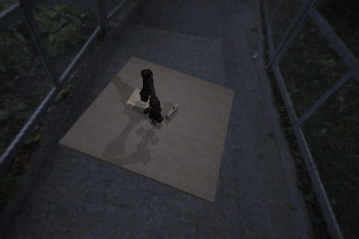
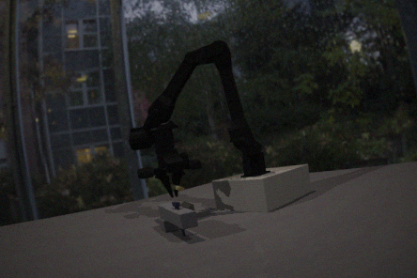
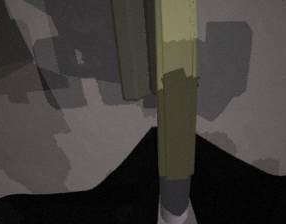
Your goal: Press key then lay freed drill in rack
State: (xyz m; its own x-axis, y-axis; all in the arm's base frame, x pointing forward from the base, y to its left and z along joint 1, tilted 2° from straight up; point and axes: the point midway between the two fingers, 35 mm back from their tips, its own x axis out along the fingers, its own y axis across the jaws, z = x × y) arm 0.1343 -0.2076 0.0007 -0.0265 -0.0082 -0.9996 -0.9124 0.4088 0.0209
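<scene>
Right now my gripper tip is 5 cm to the right of the olive rack, 4 cm above it and 1 cm short of it. From my gripper tip the other things lie so: yellow drill (3 cm to the left, 3 cm above, 1 cm ahead); then dark key (19 cm to the left, 16 cm ahead, 1 cm below); then grey block (17 cm to the left, 15 cm ahead, 2 cm below).
</scene>
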